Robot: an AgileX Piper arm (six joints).
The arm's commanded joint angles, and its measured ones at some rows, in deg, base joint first. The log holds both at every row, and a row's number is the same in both.
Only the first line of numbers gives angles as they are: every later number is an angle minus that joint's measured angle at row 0.
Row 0, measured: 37.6, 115.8, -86.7, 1.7, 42.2, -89.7
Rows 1 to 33, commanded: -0.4, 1.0, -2.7, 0.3, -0.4, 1.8; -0.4, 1.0, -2.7, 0.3, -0.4, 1.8; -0.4, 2.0, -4.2, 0.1, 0.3, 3.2; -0.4, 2.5, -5.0, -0.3, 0.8, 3.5; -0.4, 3.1, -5.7, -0.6, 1.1, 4.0; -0.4, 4.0, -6.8, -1.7, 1.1, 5.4; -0.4, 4.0, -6.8, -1.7, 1.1, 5.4; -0.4, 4.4, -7.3, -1.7, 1.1, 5.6; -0.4, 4.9, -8.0, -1.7, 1.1, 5.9; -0.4, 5.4, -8.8, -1.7, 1.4, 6.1; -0.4, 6.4, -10.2, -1.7, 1.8, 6.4; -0.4, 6.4, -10.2, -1.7, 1.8, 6.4; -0.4, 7.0, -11.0, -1.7, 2.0, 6.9; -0.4, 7.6, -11.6, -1.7, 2.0, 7.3; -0.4, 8.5, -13.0, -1.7, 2.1, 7.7; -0.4, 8.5, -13.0, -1.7, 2.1, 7.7; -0.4, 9.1, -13.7, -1.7, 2.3, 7.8; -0.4, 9.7, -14.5, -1.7, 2.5, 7.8; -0.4, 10.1, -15.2, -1.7, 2.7, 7.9; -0.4, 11.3, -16.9, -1.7, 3.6, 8.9; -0.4, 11.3, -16.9, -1.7, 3.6, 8.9; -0.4, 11.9, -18.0, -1.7, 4.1, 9.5; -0.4, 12.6, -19.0, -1.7, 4.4, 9.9; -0.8, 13.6, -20.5, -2.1, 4.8, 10.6; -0.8, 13.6, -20.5, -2.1, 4.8, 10.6; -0.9, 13.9, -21.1, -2.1, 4.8, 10.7; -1.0, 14.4, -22.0, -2.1, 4.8, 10.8; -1.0, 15.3, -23.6, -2.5, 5.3, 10.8; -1.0, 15.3, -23.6, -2.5, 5.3, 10.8; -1.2, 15.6, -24.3, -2.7, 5.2, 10.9; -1.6, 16.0, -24.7, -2.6, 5.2, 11.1; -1.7, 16.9, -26.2, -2.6, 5.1, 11.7; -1.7, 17.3, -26.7, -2.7, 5.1, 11.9
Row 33, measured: -1.3, 16.6, -24.6, -2.2, 5.9, 10.7
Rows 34 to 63, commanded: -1.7, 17.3, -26.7, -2.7, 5.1, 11.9; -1.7, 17.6, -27.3, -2.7, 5.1, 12.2; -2.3, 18.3, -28.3, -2.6, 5.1, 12.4; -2.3, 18.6, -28.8, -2.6, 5.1, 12.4; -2.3, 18.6, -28.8, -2.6, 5.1, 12.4; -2.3, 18.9, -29.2, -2.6, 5.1, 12.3; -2.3, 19.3, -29.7, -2.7, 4.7, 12.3; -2.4, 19.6, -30.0, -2.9, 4.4, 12.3; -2.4, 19.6, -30.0, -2.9, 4.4, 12.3; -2.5, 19.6, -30.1, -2.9, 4.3, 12.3; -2.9, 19.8, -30.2, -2.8, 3.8, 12.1; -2.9, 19.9, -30.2, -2.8, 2.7, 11.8; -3.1, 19.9, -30.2, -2.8, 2.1, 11.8; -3.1, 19.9, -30.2, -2.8, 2.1, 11.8; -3.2, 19.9, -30.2, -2.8, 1.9, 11.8; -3.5, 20.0, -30.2, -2.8, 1.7, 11.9; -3.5, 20.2, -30.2, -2.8, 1.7, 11.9; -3.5, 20.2, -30.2, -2.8, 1.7, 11.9; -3.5, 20.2, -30.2, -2.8, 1.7, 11.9; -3.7, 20.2, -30.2, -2.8, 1.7, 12.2; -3.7, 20.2, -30.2, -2.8, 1.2, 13.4; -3.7, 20.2, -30.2, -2.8, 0.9, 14.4; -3.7, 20.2, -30.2, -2.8, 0.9, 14.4; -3.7, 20.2, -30.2, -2.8, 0.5, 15.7; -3.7, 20.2, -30.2, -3.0, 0.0, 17.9; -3.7, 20.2, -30.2, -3.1, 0.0, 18.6; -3.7, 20.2, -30.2, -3.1, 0.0, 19.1; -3.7, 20.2, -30.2, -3.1, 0.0, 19.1; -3.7, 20.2, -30.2, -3.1, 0.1, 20.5; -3.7, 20.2, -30.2, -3.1, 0.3, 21.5
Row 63, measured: -3.4, 20.4, -29.9, -3.1, 0.1, 18.7
